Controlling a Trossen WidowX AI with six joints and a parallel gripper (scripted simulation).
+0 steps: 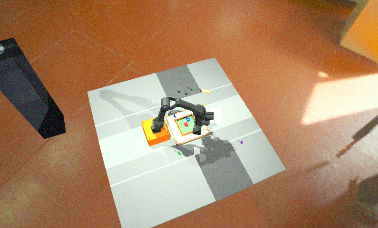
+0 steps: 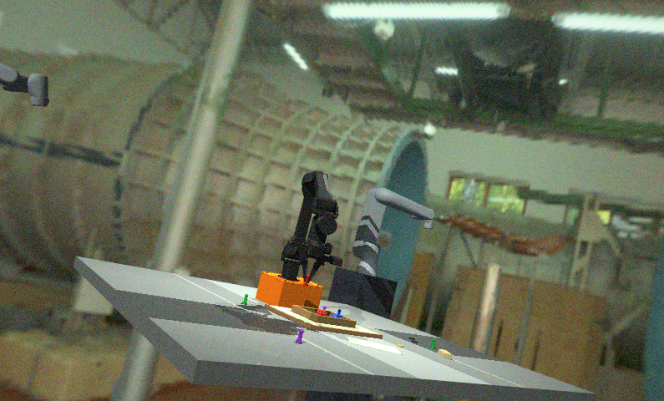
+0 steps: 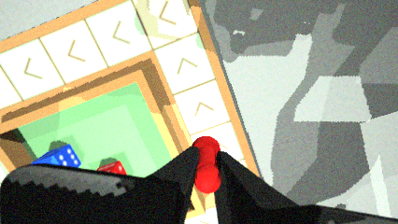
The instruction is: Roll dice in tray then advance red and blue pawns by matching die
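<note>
Right now the blue pawn is 100 mm behind my gripper tip, 230 mm to the left of it and 90 mm below it. Round my gripper tip: red pawn (10 mm above); green tray (30 mm behind, 110 mm to the left, 110 mm below); white card (240 mm ahead, 120 mm to the left, 120 mm below).
</note>
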